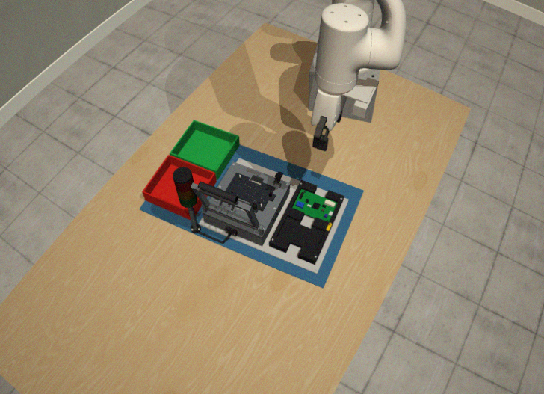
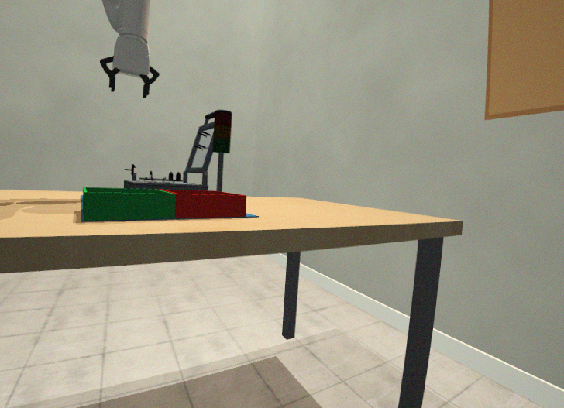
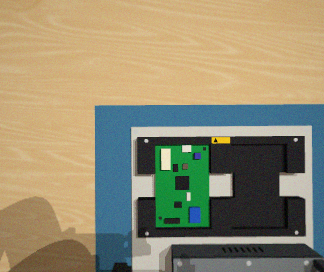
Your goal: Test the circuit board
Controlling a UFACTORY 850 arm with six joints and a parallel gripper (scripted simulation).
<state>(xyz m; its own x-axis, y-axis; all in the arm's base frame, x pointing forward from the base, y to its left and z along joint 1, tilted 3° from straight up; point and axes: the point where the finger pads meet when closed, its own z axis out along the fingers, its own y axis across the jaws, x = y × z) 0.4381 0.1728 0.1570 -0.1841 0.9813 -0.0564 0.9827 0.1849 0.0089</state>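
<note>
The green circuit board lies 31 cm below my hand. The rest, counted from my hand: clear lid (21 cm ahead, 13 cm to the right, 15 cm below); then latch hook (2 cm ahead, 11 cm to the right, 25 cm below); then green bin (3 cm ahead, 37 cm to the right, 32 cm below).
</note>
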